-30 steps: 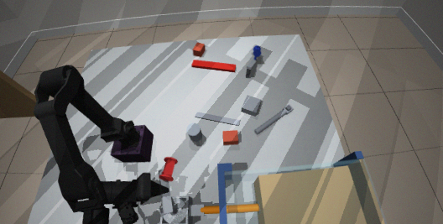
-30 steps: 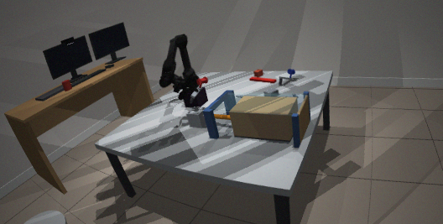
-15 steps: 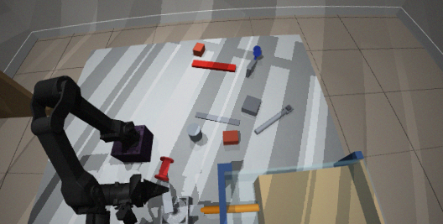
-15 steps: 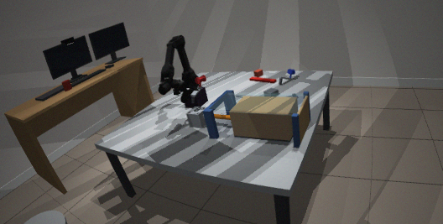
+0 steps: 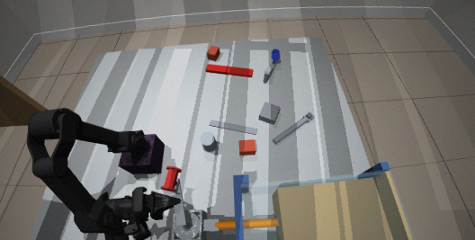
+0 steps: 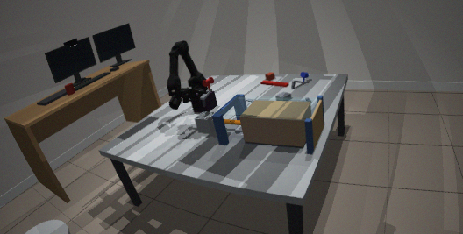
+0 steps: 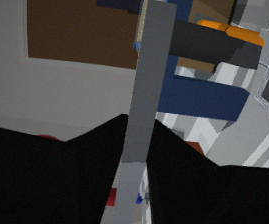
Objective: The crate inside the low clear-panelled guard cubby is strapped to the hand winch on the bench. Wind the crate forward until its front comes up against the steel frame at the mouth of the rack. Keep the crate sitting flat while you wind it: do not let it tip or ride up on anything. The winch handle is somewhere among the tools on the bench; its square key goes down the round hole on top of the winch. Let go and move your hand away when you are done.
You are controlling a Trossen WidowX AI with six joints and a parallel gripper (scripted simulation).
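My gripper tip is 5 cm to the right of the red knob, 4 cm below it and 1 cm past it. Round my gripper tip: red-knobbed handle 1 cm to the left, 1 cm behind, 1 cm above; then grey winch 16 cm below, 6 cm to the right, 3 cm behind; then blue steel frame 15 cm ahead, 9 cm below, 7 cm to the right.
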